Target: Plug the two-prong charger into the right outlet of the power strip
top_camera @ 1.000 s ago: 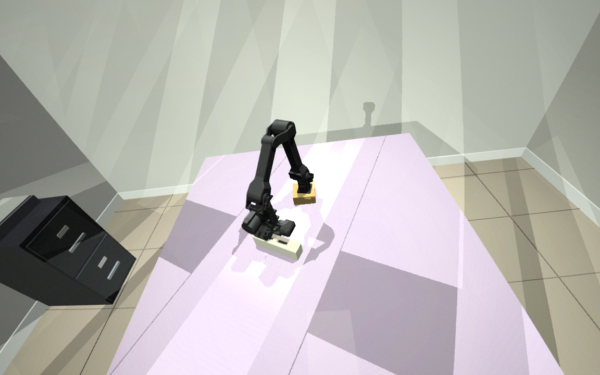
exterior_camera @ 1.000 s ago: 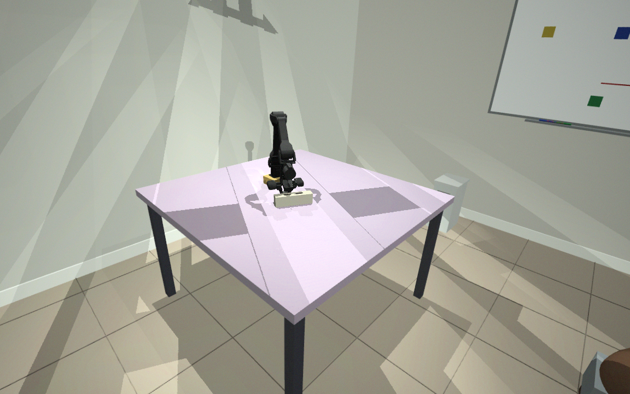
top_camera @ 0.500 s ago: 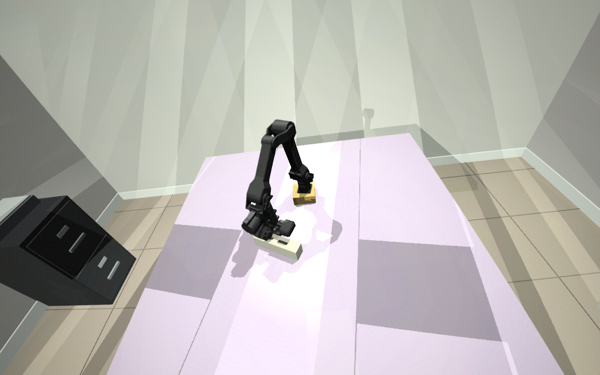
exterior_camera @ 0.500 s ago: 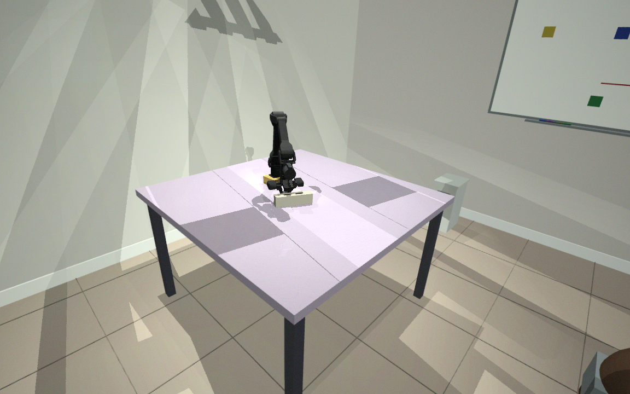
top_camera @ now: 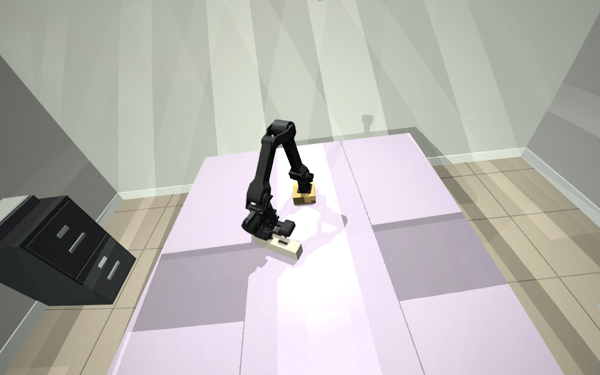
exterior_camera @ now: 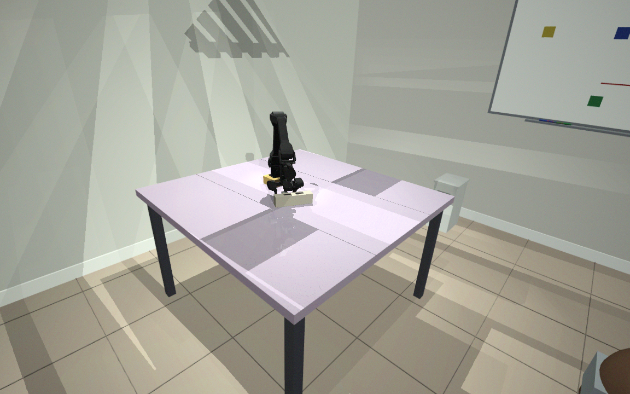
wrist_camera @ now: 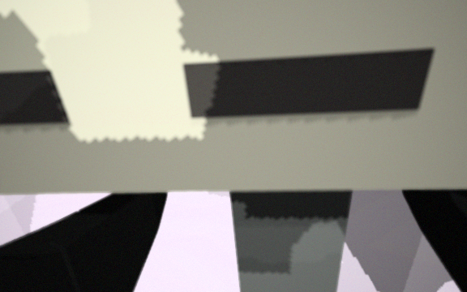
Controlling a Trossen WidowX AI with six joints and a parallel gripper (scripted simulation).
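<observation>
The two-prong charger is 2 cm ahead of my gripper tip and 1 cm above it.
</observation>
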